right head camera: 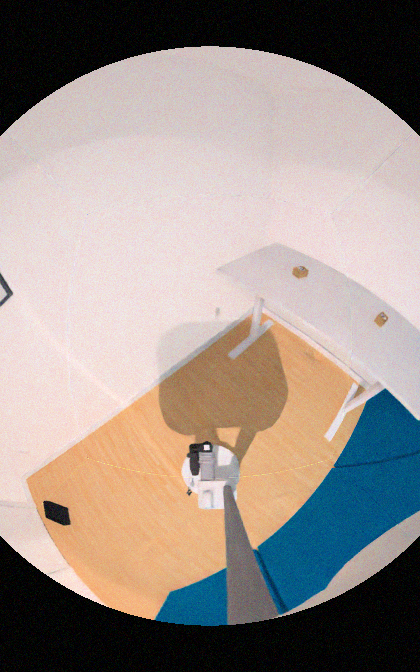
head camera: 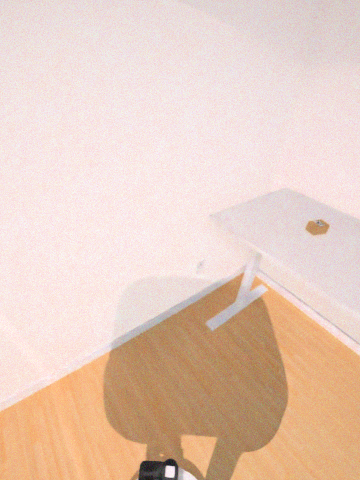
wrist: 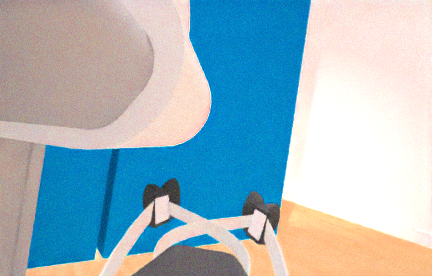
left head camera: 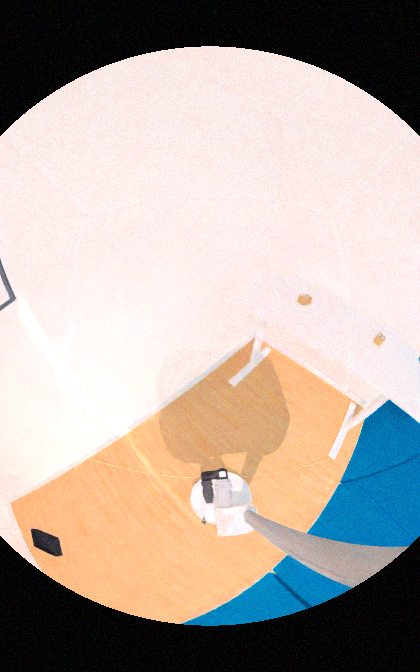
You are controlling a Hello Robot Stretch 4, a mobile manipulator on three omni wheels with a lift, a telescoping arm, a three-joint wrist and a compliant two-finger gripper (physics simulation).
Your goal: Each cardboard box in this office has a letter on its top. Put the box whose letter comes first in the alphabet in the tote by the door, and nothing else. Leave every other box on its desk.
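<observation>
One small cardboard box stands on the white desk near its corner end. A second box stands farther along the same desk. Both have a white label on top; the letters are too small to read. A dark open-looking container, perhaps the tote, is on the floor at the far left in both side head views. My gripper is open and empty in the wrist view, away from the desk and boxes.
A tall blue partition stands to the right in the side head views. White desk legs reach the floor. A dark-framed thing is on the left wall. A shadow falls on the wood floor.
</observation>
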